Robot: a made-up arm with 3 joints. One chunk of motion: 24 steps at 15 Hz.
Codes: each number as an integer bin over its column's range. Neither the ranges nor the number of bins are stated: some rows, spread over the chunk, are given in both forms.
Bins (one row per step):
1: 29 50 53
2: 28 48 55
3: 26 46 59
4: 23 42 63
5: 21 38 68
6: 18 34 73
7: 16 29 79
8: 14 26 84
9: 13 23 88
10: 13 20 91
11: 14 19 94
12: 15 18 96
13: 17 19 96
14: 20 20 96
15: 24 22 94
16: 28 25 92
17: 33 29 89
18: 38 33 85
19: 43 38 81
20: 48 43 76
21: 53 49 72
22: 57 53 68
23: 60 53 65
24: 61 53 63
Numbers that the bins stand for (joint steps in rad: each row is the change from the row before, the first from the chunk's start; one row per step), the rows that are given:
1: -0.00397 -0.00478 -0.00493
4: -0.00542 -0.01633 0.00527
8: -0.00761 -0.03944 0.02670
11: -0.00761 -0.04956 0.03690
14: -0.00615 -0.04811 0.03894
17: -0.00300 -0.03511 0.03180
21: 0.00185 -0.00622 0.01445
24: 0.00379 -0.00044 0.00527
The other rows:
2: -0.00421 -0.00767 -0.00289
3: -0.00470 -0.01056 0.00119
5: -0.00591 -0.02211 0.01037
6: -0.00664 -0.02789 0.01547
7: -0.00712 -0.03511 0.02160
9: -0.00785 -0.04378 0.03078
10: -0.00785 -0.04811 0.03384
12: -0.00736 -0.05100 0.03894
13: -0.00688 -0.04956 0.03894
15: -0.00518 -0.04522 0.03690
16: -0.00421 -0.04089 0.03486
18: -0.00179 -0.02933 0.02772
19: -0.00058 -0.02211 0.02364
20: 0.00064 -0.01489 0.01854
22: 0.00282 -0.00044 0.01037
23: 0.00355 -0.00044 0.00731

